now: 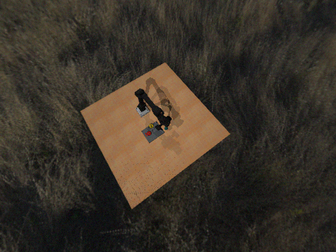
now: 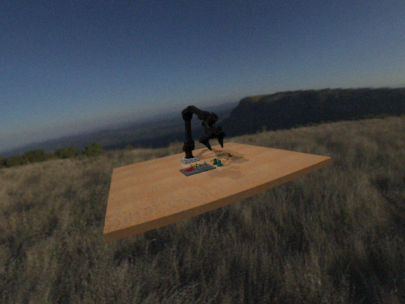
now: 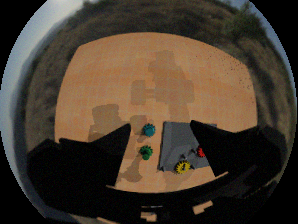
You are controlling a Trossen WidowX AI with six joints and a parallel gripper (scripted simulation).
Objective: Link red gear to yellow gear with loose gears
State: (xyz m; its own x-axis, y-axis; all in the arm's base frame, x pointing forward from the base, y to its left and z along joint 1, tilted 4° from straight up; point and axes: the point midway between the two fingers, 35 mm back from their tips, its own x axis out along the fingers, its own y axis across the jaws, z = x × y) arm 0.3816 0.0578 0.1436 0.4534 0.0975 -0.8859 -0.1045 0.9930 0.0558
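Right now my gripper tip is 3 cm past the teal gear, 2 cm to the right of it and 11 cm above it. From my gripper tip the other things lie so: green gear (10 cm behind, 2 cm to the left, 11 cm below); yellow gear (15 cm behind, 11 cm to the right, 11 cm below); red gear (10 cm behind, 18 cm to the right, 11 cm below).
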